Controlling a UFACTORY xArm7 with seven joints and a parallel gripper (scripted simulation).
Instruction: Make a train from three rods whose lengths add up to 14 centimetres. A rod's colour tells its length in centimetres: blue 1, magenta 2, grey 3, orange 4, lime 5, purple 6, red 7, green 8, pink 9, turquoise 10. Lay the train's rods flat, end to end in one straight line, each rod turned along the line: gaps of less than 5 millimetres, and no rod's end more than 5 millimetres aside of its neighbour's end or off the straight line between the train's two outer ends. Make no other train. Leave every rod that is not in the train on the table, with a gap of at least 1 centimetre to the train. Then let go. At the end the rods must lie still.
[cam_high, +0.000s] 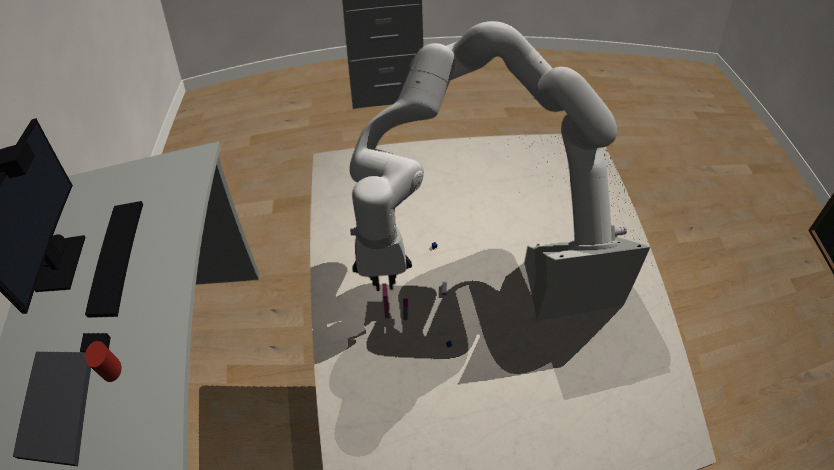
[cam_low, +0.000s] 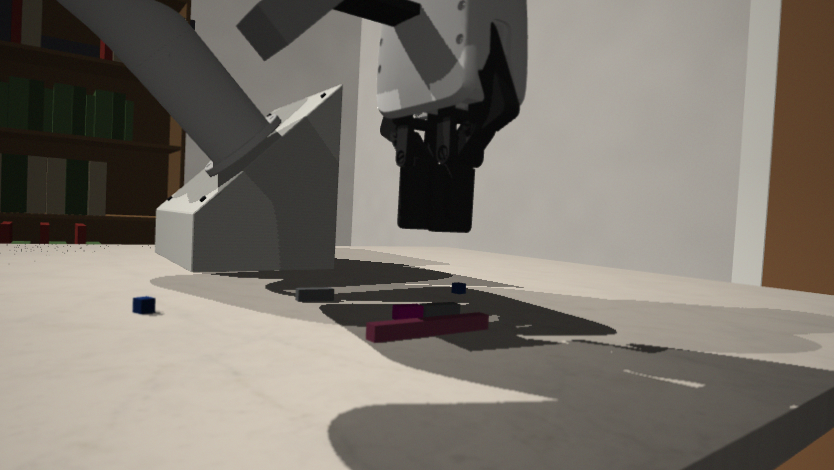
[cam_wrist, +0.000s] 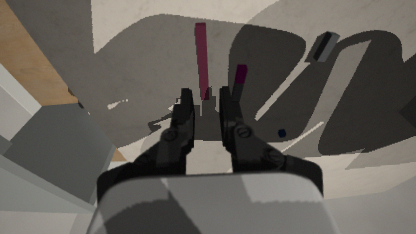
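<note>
The pink rod is 80 mm below my hand. The rest, counted from my hand: magenta rod (40 mm behind, 20 mm to the left, 80 mm below); then grey rod (140 mm behind, 10 mm to the right, 80 mm below).
</note>
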